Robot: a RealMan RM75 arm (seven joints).
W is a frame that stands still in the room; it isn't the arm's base.
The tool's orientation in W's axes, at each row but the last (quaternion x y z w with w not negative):
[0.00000, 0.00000, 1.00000, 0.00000]
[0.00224, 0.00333, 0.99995, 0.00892]
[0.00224, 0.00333, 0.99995, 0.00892]
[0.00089, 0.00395, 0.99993, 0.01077]
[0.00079, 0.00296, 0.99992, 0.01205]
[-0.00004, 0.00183, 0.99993, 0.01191]
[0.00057, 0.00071, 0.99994, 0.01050]
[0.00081, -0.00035, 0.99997, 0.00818]
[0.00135, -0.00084, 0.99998, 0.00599]
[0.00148, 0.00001, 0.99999, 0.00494]
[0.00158, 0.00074, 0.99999, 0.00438]
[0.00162, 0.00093, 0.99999, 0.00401]
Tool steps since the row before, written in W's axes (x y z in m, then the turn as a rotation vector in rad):
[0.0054, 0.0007, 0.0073, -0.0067, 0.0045, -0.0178]
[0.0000, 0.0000, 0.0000, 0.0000, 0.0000, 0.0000]
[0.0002, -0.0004, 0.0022, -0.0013, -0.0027, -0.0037]
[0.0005, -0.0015, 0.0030, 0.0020, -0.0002, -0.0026]
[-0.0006, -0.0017, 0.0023, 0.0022, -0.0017, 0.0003]
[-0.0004, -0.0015, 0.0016, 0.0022, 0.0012, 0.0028]
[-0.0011, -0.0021, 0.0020, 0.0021, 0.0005, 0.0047]
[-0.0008, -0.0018, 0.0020, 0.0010, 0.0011, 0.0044]
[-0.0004, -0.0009, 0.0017, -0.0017, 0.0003, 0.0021]
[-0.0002, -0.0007, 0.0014, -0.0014, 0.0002, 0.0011]
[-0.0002, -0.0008, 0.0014, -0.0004, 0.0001, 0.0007]
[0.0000, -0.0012, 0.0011, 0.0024, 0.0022, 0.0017]
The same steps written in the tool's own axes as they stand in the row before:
[-0.0054, -0.0007, 0.0073, 0.0067, -0.0045, -0.0178]
[0.0000, 0.0000, 0.0000, 0.0000, 0.0000, 0.0000]
[-0.0002, 0.0004, 0.0022, 0.0012, 0.0027, -0.0037]
[-0.0005, 0.0015, 0.0030, -0.0020, 0.0001, -0.0026]
[0.0006, 0.0017, 0.0023, -0.0022, 0.0016, 0.0003]
[0.0004, 0.0015, 0.0016, -0.0022, -0.0012, 0.0028]
[0.0011, 0.0021, 0.0020, -0.0021, -0.0005, 0.0047]
[0.0008, 0.0018, 0.0020, -0.0010, -0.0011, 0.0044]
[0.0004, 0.0009, 0.0017, 0.0017, -0.0003, 0.0021]
[0.0002, 0.0007, 0.0014, 0.0014, -0.0002, 0.0011]
[0.0002, 0.0008, 0.0014, 0.0004, -0.0001, 0.0007]
[0.0000, 0.0012, 0.0011, -0.0024, -0.0022, 0.0017]

